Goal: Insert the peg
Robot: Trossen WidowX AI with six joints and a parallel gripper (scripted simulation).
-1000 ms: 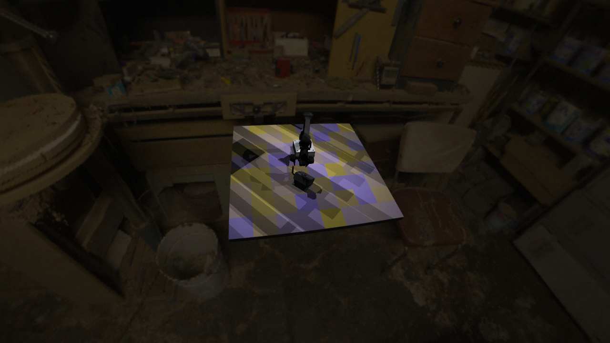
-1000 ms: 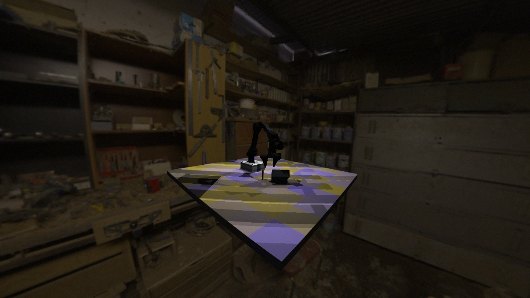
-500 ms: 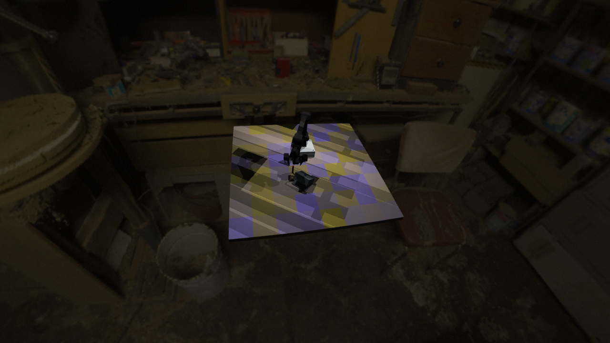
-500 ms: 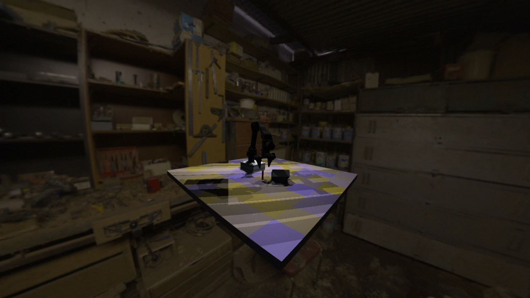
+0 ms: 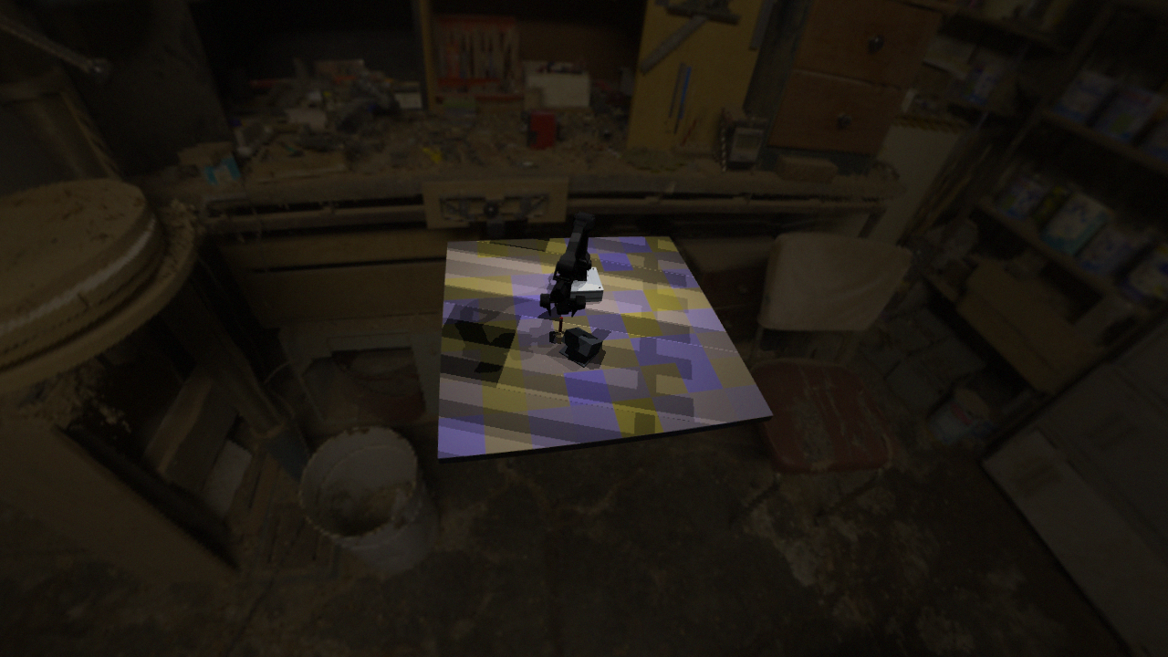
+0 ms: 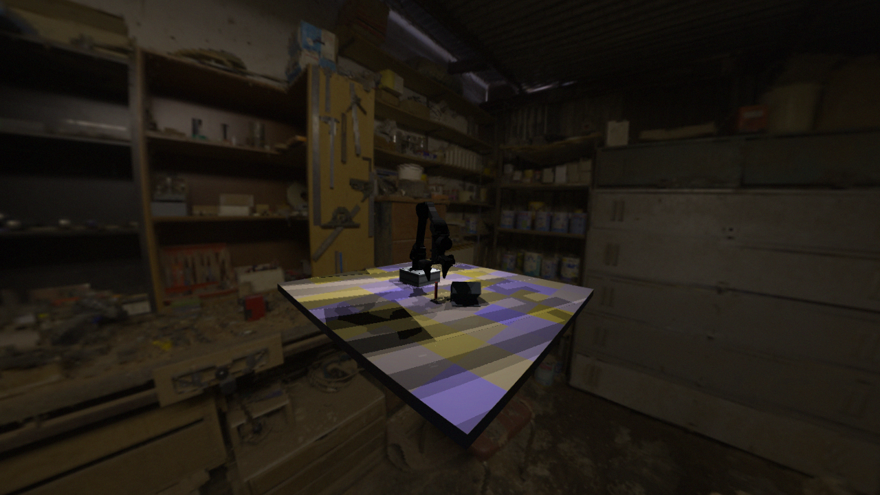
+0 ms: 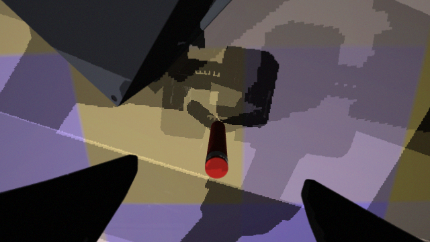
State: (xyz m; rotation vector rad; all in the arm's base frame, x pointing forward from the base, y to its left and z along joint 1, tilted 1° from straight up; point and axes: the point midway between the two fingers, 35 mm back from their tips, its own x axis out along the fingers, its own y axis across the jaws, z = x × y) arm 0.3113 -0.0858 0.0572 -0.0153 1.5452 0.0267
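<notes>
Right now my gripper tip is 4 cm above the dark red round peg. Also, from my gripper tip: sloped panel block: 10 cm ahead, 9 cm to the left, 4 cm below.
</notes>
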